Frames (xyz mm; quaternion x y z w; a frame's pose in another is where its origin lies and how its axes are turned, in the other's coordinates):
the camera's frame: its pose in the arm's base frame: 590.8 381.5 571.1 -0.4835 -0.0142 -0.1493 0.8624
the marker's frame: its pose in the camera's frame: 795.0 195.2 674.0 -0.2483 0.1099 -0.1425 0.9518
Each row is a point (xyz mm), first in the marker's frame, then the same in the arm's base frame.
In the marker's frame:
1: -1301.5 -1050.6 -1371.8
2: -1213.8 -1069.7 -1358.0
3: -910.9 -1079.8 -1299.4
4: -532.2 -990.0 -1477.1
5: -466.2 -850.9 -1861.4
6: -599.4 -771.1 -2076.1
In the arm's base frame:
1: -605.5 391.3 1227.8
2: -536.7 360.4 1278.4
3: -273.1 259.2 1403.1
4: -28.0 -90.5 1430.3
5: -112.1 -464.2 1273.3
6: -292.4 -587.6 1123.3

